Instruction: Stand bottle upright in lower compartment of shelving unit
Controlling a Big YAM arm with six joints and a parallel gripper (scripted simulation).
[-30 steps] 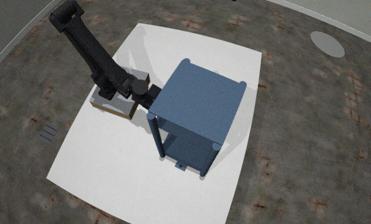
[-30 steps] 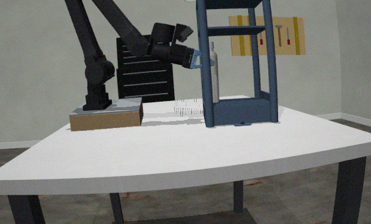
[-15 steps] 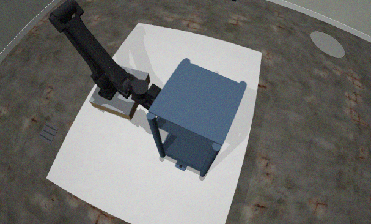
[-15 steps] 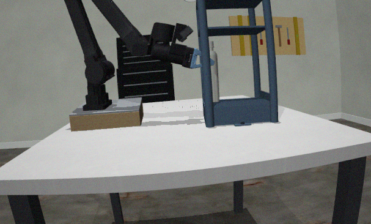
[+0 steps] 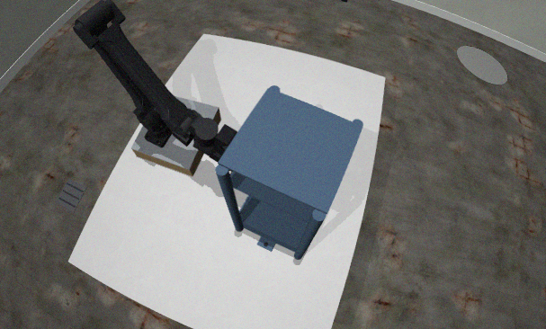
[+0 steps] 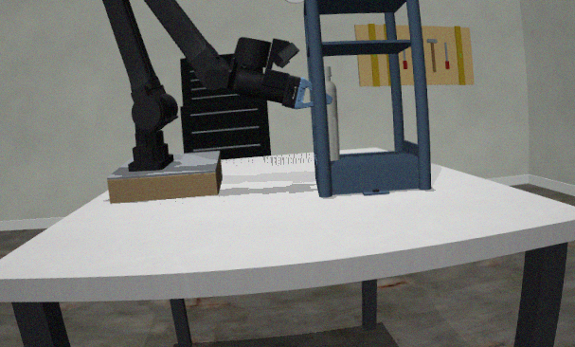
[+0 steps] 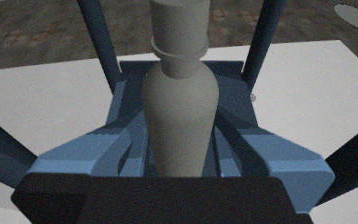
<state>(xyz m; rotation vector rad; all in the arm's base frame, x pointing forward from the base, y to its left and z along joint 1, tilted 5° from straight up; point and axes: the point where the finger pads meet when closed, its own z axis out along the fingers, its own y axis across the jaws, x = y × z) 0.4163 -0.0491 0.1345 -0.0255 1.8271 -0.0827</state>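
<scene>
Right now the blue shelving unit is 8 cm ahead of my hand and 2 cm above it.
</scene>
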